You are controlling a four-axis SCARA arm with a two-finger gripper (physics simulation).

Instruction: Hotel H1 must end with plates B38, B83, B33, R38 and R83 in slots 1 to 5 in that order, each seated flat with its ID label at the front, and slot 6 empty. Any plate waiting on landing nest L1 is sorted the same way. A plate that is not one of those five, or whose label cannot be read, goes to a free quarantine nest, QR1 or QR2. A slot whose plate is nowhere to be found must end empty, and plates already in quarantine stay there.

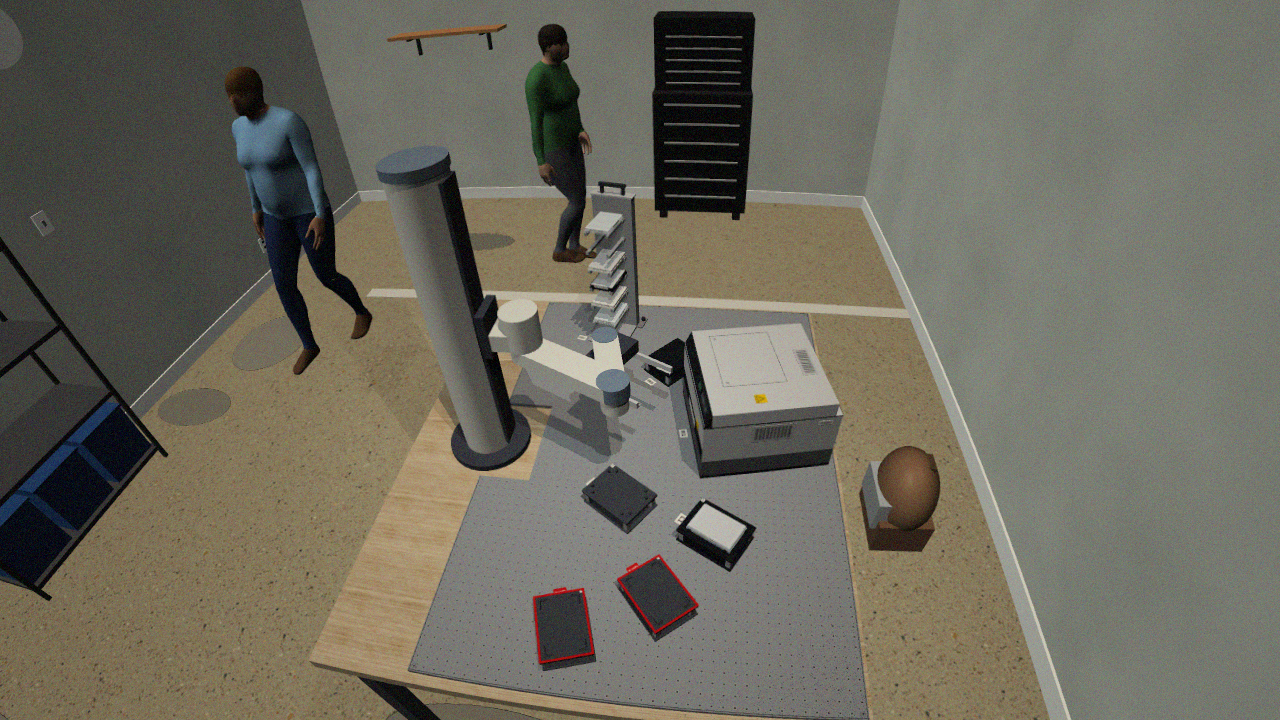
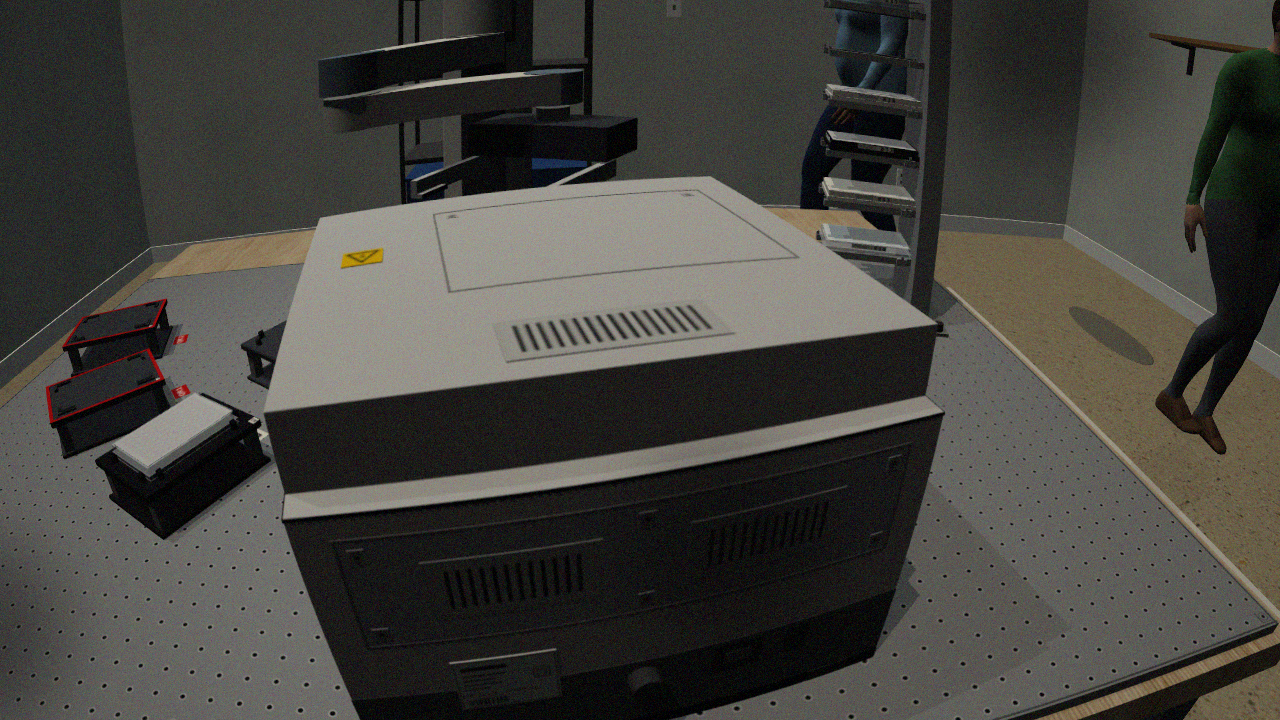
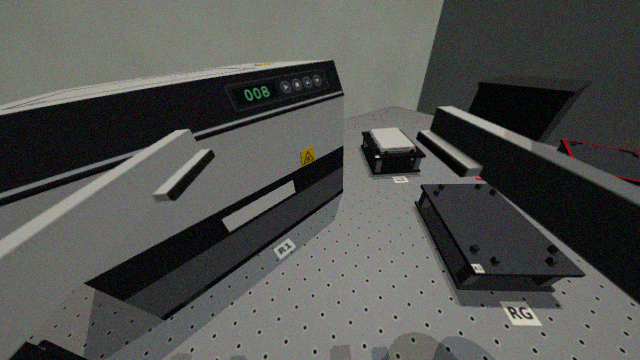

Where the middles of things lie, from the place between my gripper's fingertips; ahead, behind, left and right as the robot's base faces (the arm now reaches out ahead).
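The grey device [image 1: 728,443] is 29 cm ahead of my hand, 8 cm to the left of it and 12 cm below it. The black landing nest L1 [image 2: 148,491] is 18 cm ahead of my hand, 32 cm to the right of it and 18 cm below it. Then there is the black-rimmed plate [image 2: 839,141], which is 21 cm behind my hand, 51 cm to the left of it and 2 cm above it. The hotel H1 [image 1: 616,205] is 19 cm behind my hand, 58 cm to the left of it and 4 cm above it.
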